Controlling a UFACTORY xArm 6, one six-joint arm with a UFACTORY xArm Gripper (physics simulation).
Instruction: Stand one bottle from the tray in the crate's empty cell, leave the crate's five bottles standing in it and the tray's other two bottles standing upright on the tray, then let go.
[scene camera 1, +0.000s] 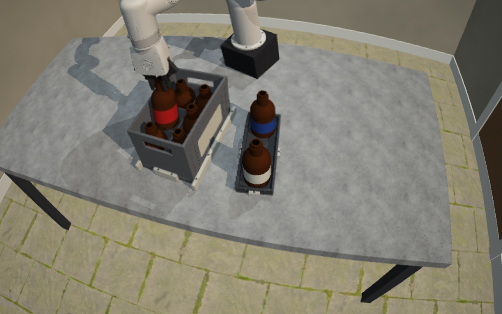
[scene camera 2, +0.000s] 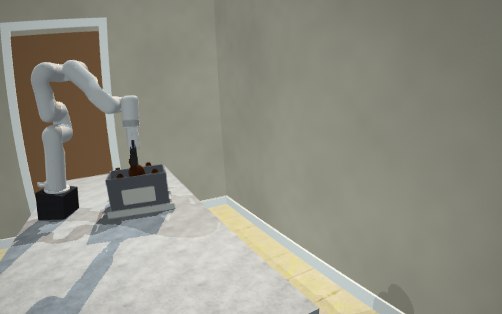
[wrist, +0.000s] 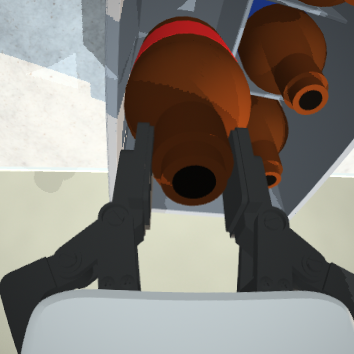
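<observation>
My gripper is shut on the neck of the brown red-label bottle. The bottle is near upright, with its lower part inside the grey crate at the side away from the tray. It stands higher than the crate's bottles; its base is hidden. Several brown bottles stand around it in the crate, among them one behind it and one nearer the tray. A blue-label bottle and a white-label bottle stand upright on the dark tray.
The crate's walls rise close around the held bottle, and thin dividers show between cells in the wrist view. Pale strips run along the crate's foot. The tray lies to the crate's right in scene camera 1. The black arm base stands behind them on the grey table.
</observation>
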